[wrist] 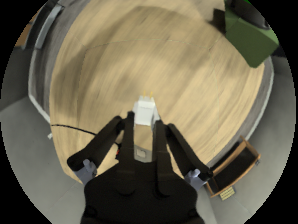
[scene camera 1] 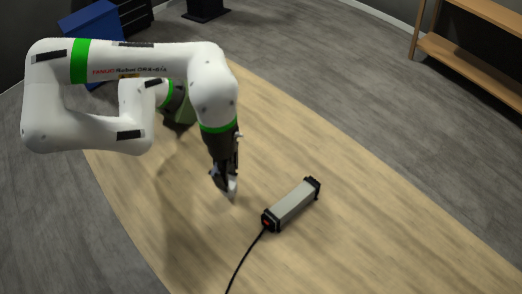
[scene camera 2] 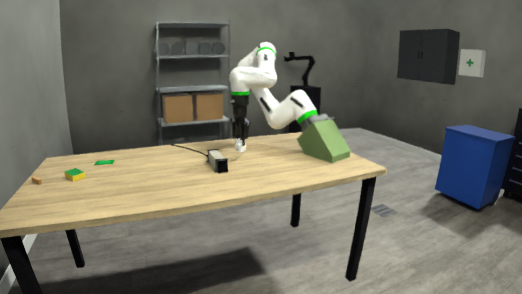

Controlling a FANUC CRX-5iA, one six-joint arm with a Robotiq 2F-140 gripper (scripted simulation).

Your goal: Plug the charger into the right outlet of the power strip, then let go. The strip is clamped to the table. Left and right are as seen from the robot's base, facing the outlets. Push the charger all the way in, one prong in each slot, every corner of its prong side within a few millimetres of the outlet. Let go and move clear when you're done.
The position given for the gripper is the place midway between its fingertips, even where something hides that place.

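Gripper (scene camera 1: 230,191), (wrist: 144,108).
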